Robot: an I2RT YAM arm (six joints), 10 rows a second.
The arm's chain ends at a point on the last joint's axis. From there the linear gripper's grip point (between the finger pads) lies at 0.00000 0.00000 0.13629 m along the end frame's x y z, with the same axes.
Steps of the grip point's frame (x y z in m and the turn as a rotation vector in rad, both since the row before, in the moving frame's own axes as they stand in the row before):
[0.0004, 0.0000, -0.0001, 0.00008, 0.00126, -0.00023]
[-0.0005, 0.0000, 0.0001, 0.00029, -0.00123, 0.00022]
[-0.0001, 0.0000, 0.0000, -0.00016, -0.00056, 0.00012]
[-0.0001, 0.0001, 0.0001, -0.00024, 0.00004, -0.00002]
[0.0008, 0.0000, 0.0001, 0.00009, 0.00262, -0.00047]
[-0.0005, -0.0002, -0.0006, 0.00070, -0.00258, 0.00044]
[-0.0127, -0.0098, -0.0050, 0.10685, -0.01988, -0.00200]
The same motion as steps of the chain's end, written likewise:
[0.0002, 0.0000, -0.0001, 0.00008, 0.00126, -0.00023]
[-0.0003, 0.0000, 0.0001, 0.00029, -0.00123, 0.00022]
[0.0000, 0.0000, 0.0000, -0.00016, -0.00056, 0.00012]
[-0.0001, 0.0001, 0.0001, -0.00024, 0.00004, -0.00002]
[0.0004, 0.0000, 0.0001, 0.00009, 0.00262, -0.00047]
[-0.0001, -0.0001, -0.0006, 0.00070, -0.00258, 0.00044]
[-0.0100, 0.0047, -0.0042, 0.10685, -0.01988, -0.00200]

